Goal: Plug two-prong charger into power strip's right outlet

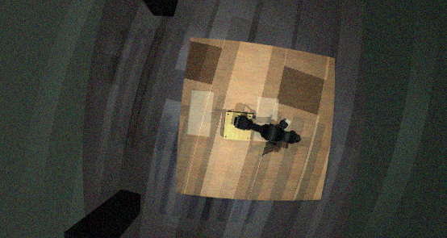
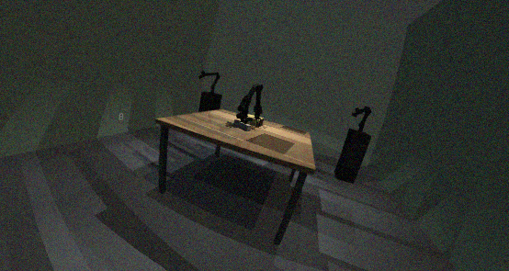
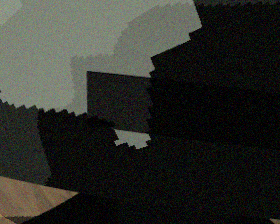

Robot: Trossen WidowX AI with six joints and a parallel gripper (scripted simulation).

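Now: gripper tip 2 cm short of the black charger, 1 cm to the left of it and 1 cm below it.
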